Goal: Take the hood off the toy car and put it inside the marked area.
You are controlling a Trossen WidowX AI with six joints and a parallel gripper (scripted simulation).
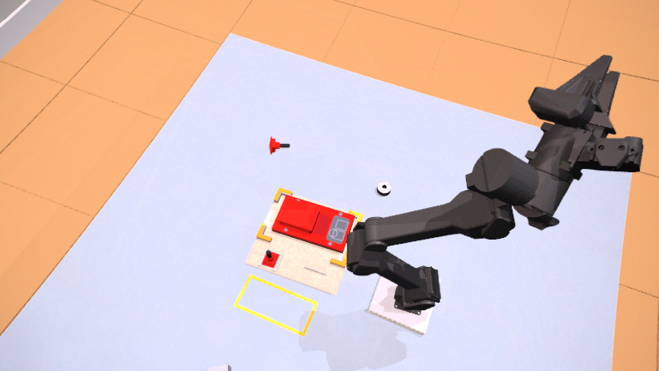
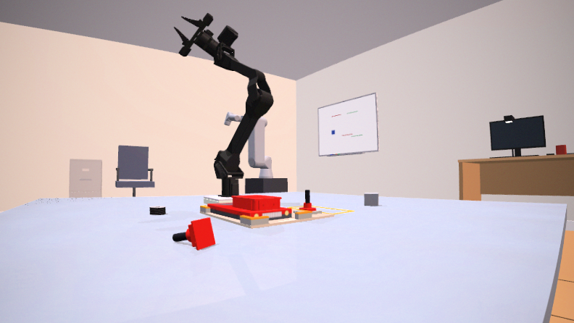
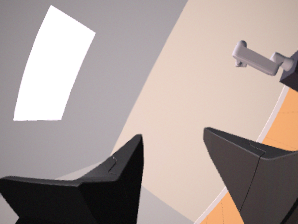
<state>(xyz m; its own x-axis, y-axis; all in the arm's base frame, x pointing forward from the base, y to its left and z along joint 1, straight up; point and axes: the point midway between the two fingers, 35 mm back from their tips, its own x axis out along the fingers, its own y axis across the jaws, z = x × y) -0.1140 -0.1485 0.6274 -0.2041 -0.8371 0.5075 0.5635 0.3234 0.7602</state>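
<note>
My gripper tip is now 42 cm short of the pale base plate, 8 cm to the right of it and 66 cm above it. From my gripper tip the other things lie so: small wheel (25 cm ahead, 11 cm to the right, 66 cm below).
</note>
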